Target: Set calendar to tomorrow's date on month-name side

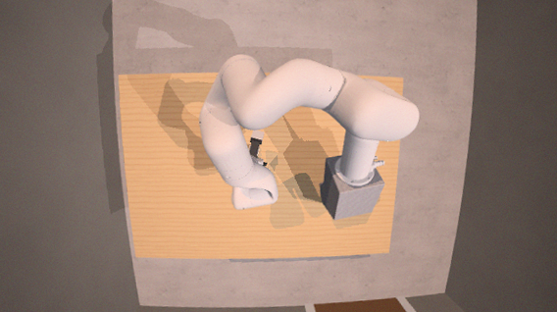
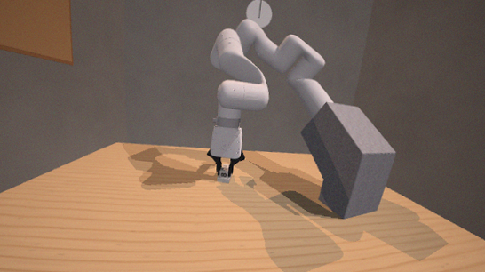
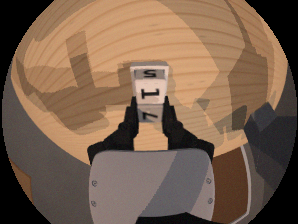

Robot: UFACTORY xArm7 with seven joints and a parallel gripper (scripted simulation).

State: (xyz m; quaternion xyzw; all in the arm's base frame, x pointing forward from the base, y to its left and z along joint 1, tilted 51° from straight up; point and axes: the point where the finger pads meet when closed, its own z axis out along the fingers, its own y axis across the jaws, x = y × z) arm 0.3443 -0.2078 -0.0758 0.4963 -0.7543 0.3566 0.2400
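Now: hand 10 mm past the white calendar tray, 10 mm to the left of it and 30 mm above it.
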